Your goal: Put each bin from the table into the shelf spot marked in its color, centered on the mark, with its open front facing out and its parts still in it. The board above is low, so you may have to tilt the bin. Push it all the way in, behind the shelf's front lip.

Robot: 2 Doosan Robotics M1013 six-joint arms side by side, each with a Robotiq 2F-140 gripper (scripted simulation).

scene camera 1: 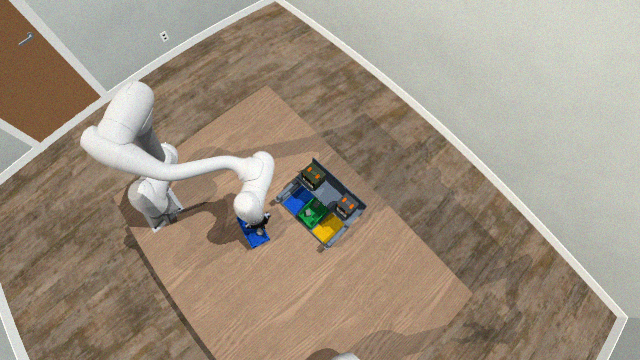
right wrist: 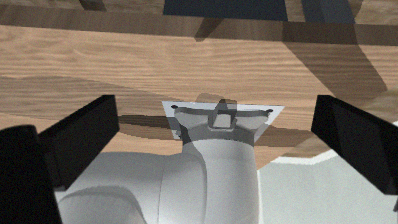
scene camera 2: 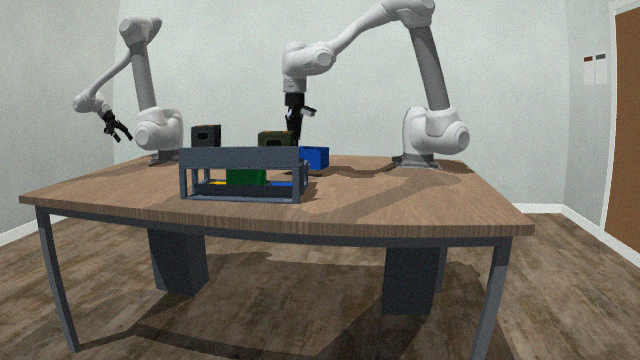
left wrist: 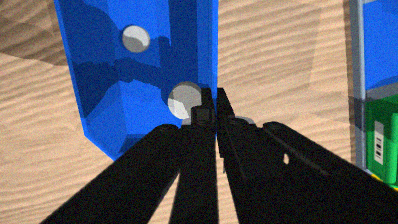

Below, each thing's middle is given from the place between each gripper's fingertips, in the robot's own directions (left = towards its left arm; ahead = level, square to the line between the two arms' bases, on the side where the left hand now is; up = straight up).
I see the blue bin (left wrist: 121, 96) 4 cm behind my left hand, 3 cm to the left of it and 4 cm below it. From my left hand the other things lie so: round part (left wrist: 185, 95) (3 cm behind, 6 cm below).
My right gripper is now 1090 mm to the right of the round part, 340 mm short of it and 80 mm above it. From my right hand the other things lie so: blue bin: 1120 mm to the left, 320 mm ahead, 60 mm below.
